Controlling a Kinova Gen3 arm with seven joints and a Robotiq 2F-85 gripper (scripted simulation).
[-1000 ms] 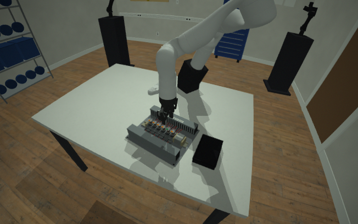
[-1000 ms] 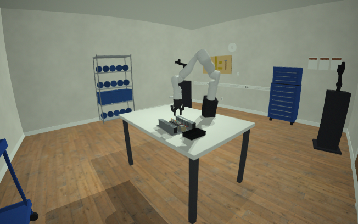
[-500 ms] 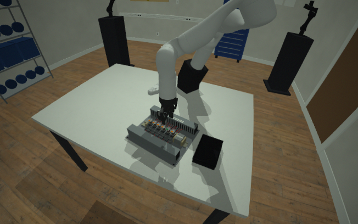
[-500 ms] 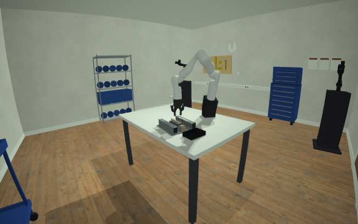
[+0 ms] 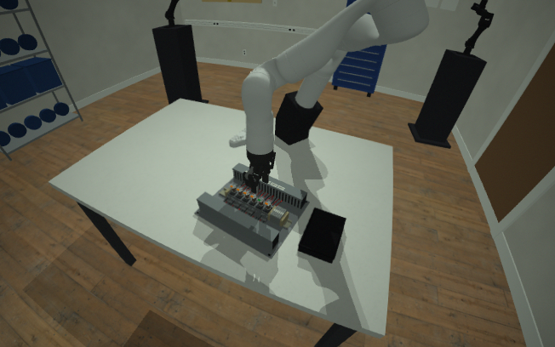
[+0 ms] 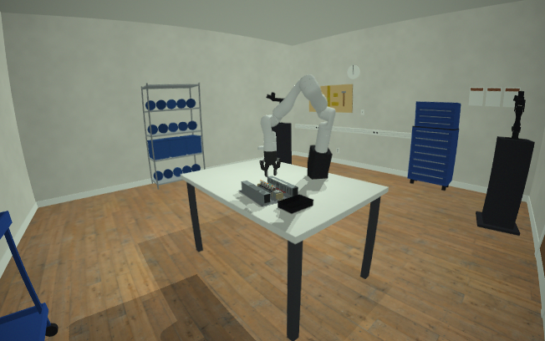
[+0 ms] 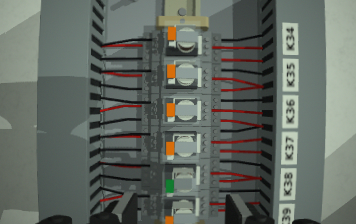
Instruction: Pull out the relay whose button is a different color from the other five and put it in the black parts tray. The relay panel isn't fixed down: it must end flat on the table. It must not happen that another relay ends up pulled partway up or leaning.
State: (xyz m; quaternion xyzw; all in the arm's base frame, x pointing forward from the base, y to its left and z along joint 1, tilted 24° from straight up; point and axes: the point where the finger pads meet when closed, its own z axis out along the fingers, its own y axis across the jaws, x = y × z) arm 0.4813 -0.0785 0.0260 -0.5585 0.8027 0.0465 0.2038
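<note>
The relay is 9 cm below my hand. From my hand the other things lie so: grey relay panel 10 cm below, 3 cm to the right, 1 cm behind; then black parts tray 22 cm to the left, 12 cm below, 5 cm ahead.
</note>
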